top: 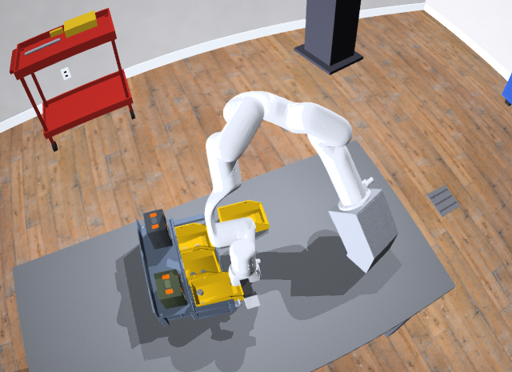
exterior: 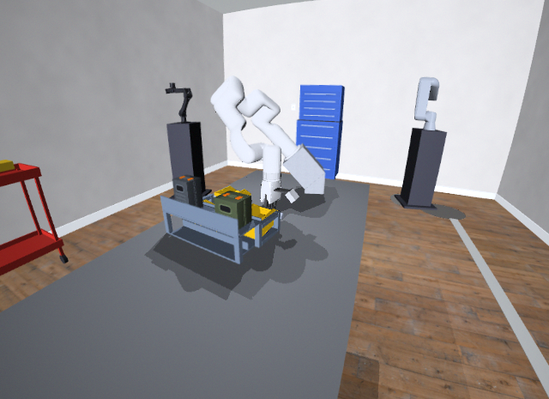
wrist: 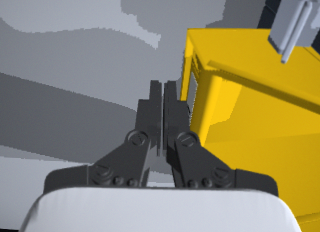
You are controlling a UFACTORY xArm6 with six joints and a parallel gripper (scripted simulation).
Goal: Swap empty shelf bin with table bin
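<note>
Right now the shelf lip is 13 cm to the right of my hand, 3 cm below it and 2 cm ahead of it. Round my hand: olive box 24 cm ahead, 11 cm above, 9 cm to the right; dark grey box 31 cm to the right, 15 cm ahead, 12 cm above.
</note>
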